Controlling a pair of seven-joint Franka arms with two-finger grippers.
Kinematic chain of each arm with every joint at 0, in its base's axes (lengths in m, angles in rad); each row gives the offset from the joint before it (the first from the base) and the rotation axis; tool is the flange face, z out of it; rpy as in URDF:
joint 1: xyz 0 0 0.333 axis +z
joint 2: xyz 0 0 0 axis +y
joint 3: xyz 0 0 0.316 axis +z
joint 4: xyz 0.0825 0 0 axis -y
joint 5: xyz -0.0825 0 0.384 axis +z
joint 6: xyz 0 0 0 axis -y
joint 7: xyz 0.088 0 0 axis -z
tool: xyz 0 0 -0.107 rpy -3.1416 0 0
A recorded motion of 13 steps. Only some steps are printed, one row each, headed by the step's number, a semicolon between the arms.
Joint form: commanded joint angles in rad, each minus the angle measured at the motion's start. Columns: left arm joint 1, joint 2, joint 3, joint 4, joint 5, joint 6, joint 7; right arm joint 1, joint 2, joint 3, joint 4, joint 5, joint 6, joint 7.
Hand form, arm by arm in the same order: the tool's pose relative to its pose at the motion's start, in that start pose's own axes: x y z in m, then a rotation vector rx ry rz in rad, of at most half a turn. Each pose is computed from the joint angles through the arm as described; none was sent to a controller.
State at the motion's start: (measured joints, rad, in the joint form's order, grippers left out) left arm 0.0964 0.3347 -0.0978 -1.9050 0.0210 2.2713 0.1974; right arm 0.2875 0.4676 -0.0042 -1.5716 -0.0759 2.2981 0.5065
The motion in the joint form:
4: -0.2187 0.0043 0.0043 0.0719 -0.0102 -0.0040 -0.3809; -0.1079 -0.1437 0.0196 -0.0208 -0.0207 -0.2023 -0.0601
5: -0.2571 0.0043 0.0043 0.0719 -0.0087 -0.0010 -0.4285; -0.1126 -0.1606 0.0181 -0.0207 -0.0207 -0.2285 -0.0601
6: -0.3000 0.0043 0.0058 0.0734 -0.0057 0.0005 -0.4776; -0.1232 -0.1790 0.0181 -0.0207 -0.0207 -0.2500 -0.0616
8: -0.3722 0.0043 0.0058 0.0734 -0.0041 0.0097 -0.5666; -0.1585 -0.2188 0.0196 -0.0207 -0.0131 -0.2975 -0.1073
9: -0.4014 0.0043 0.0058 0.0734 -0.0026 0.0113 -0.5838; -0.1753 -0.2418 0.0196 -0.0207 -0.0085 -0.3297 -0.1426
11: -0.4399 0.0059 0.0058 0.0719 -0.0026 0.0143 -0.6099; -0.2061 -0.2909 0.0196 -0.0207 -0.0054 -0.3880 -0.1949
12: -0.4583 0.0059 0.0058 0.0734 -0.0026 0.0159 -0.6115; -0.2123 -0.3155 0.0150 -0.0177 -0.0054 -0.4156 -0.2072
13: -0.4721 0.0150 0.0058 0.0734 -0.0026 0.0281 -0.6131; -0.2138 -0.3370 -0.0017 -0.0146 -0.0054 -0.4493 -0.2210
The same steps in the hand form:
4: 0.0333 0.1329 -0.0270 -0.0196 0.0593 -0.1740; 0.0128 0.0698 -0.0708 -0.0713 -0.0605 0.0251
5: 0.0331 0.1575 -0.0271 -0.0227 0.0611 -0.1824; 0.0123 0.0750 -0.0802 -0.0780 -0.0681 0.0324
6: 0.0320 0.1842 -0.0277 -0.0246 0.0629 -0.1882; 0.0132 0.0828 -0.0909 -0.0826 -0.0703 0.0427
8: 0.0274 0.2305 -0.0284 -0.0333 0.0690 -0.2042; 0.0161 0.1061 -0.1137 -0.0869 -0.0802 0.0370
9: 0.0244 0.2491 -0.0285 -0.0352 0.0697 -0.1914; 0.0159 0.1180 -0.1266 -0.0896 -0.0910 0.0221
11: 0.0193 0.2734 -0.0271 -0.0389 0.0679 -0.1791; 0.0140 0.1397 -0.1548 -0.0961 -0.1017 0.0050
12: 0.0171 0.2851 -0.0279 -0.0412 0.0702 -0.1623; 0.0123 0.1473 -0.1704 -0.0995 -0.1017 0.0050
13: 0.0161 0.2940 -0.0232 -0.0441 0.0724 -0.1504; 0.0106 0.1591 -0.1835 -0.1080 -0.1101 0.0106

